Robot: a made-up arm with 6 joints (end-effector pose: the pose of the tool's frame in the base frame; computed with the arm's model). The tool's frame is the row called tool.
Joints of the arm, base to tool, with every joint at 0 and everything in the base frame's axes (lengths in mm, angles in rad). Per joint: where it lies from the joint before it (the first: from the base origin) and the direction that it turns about. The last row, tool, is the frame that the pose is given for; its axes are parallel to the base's.
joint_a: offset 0.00 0.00 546.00 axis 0 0 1
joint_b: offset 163.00 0.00 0.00 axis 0 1 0
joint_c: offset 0.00 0.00 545.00 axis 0 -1 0
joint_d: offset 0.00 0.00 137.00 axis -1 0 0
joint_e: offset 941.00 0.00 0.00 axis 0 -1 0
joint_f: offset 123.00 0.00 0.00 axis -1 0 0
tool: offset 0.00 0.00 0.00
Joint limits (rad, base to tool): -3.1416..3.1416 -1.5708..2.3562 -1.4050..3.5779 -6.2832..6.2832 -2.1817..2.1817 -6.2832..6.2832
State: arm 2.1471 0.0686 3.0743 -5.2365 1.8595 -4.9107
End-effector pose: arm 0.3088 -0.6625 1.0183 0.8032 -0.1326 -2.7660
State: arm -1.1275 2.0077 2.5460 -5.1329 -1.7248 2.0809
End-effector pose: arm 0.5019 -1.3156 0.8632 -0.7012 2.6186 0.1392
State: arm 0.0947 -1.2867 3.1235 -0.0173 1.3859 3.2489
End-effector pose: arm -0.3987 -0.0400 -0.2979 2.9224 0.1515 -0.7202
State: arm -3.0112 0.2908 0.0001 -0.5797 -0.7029 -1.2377
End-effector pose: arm -1.3139 -0.2162 0.8390 -1.2747 1.9430 1.5151
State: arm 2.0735 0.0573 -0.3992 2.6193 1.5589 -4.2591
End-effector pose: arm -0.5614 0.8937 0.7020 -1.0540 1.9519 0.2833
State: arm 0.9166 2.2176 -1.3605 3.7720 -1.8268 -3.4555
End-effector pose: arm -0.2535 -0.2154 0.3910 0.0139 2.0133 0.6334
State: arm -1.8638 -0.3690 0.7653 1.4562 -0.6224 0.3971
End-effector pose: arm -0.1519 -0.2569 2.0521 1.2129 -1.2055 2.4890
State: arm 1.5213 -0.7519 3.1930 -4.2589 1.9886 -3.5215
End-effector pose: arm -0.1388 -0.7589 0.2419 0.4283 -2.1174 1.4952
